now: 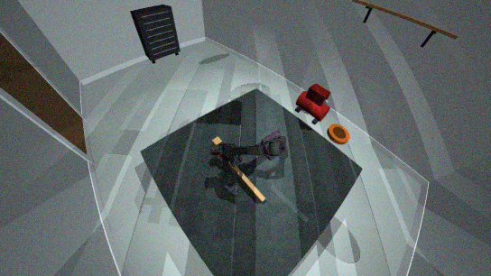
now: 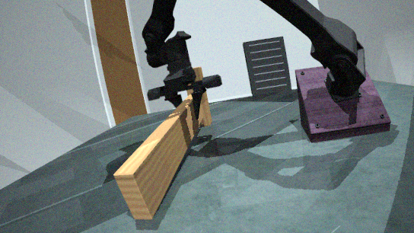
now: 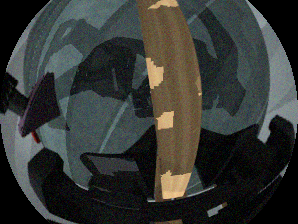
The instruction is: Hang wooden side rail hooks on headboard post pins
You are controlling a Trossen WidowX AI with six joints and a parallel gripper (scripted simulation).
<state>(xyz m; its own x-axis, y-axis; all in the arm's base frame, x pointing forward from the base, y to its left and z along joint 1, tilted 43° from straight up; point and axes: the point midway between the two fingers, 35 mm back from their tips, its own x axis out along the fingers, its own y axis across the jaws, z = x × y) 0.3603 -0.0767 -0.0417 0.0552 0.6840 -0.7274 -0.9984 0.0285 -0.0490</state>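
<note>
Right now the headboard post is 12 cm to the right of my gripper tip and 4 cm above it.
</note>
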